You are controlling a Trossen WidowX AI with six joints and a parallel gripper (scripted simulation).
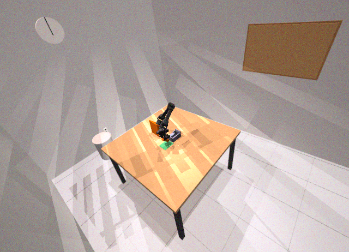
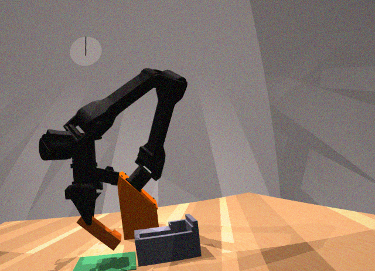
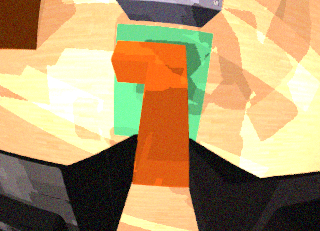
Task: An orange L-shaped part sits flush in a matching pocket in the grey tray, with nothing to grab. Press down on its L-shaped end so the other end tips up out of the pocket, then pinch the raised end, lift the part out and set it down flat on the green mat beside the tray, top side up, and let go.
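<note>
The green mat lies 120 mm below my gripper tip, 20 mm to the left of it and 10 mm behind it. The rest, counted from my gripper tip: orange L-shaped part: 30 mm to the left, 30 mm below, 20 mm behind.
</note>
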